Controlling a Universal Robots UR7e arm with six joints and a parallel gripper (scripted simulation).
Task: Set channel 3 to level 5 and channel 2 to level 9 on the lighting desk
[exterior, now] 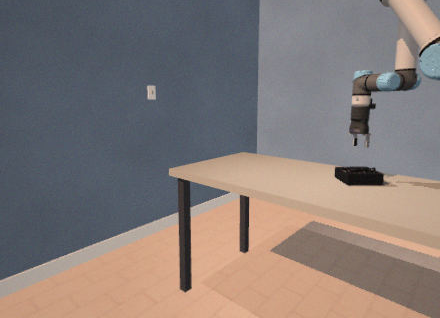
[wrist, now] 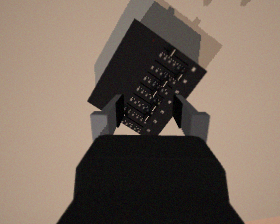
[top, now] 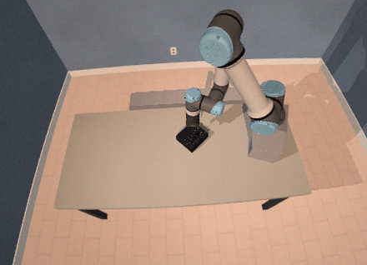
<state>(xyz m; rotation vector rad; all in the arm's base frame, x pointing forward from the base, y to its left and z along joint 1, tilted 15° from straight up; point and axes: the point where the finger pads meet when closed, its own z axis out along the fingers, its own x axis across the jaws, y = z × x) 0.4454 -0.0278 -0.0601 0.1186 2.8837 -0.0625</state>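
The channel 3 fader cap lies 12 cm below my hand, 3 cm to the left of it and 1 cm behind it. Round my hand: channel 4 fader cap (12 cm below, 1 cm to the left, 1 cm behind); then channel 6 fader cap (12 cm below, 5 cm behind, 1 cm to the right); then channel 5 fader cap (12 cm below, 3 cm behind, 1 cm to the right).
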